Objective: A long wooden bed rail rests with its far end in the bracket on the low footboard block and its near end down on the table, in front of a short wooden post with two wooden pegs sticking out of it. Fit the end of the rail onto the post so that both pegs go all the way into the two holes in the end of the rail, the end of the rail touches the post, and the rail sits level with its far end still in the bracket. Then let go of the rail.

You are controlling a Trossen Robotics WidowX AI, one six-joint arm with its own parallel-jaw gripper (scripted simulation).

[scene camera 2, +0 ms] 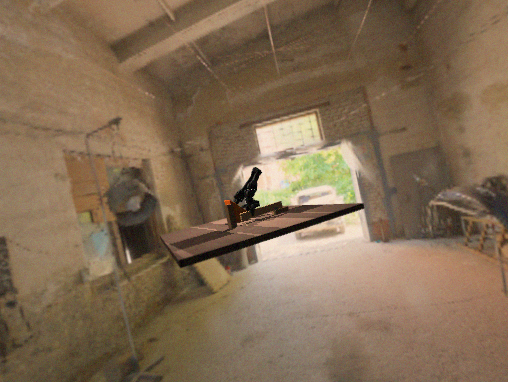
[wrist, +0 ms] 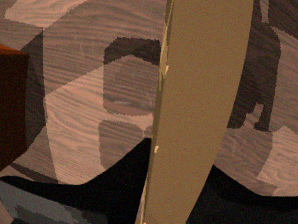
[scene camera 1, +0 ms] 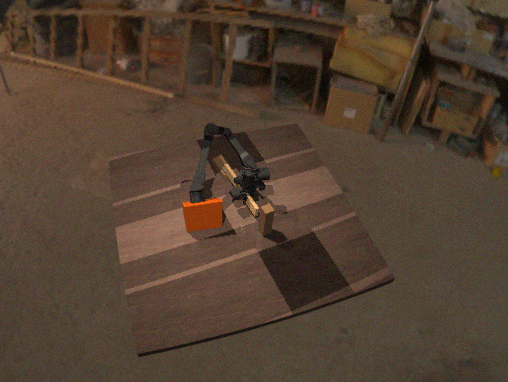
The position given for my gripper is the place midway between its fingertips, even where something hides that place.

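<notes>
I can see my gripper (wrist: 163, 145) here, and there's a long wooden rail (wrist: 201, 62) as well.
</notes>
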